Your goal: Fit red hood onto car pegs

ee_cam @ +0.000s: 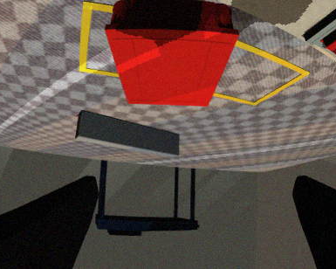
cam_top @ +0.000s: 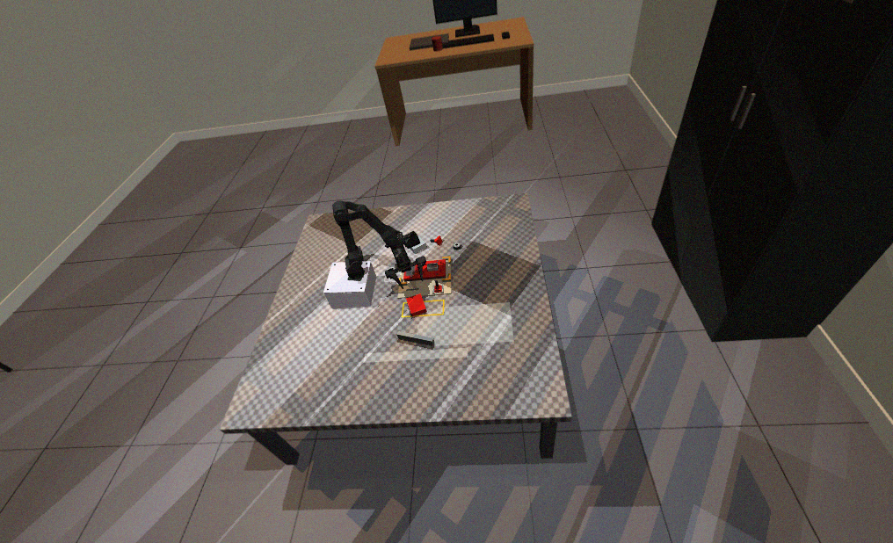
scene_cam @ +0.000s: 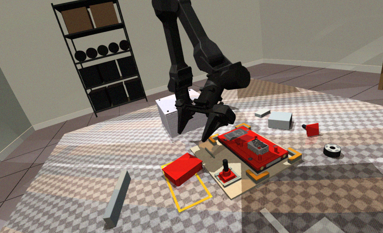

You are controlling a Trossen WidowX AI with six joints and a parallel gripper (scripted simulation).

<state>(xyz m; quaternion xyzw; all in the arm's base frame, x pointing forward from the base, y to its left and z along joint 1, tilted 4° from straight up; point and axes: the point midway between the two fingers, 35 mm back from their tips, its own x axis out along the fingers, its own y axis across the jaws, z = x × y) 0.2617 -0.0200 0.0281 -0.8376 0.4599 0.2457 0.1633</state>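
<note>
Right now my gripper tip is 8 cm above the red hood, 4 cm to the left of it and 1 cm short of it. From my gripper tip the other things lie so: black ring (35 cm to the left, 14 cm ahead, 9 cm below); jig (15 cm to the left, 9 cm below, 2 cm ahead); grey engine block (18 cm to the left, 8 cm below, 5 cm ahead).
</note>
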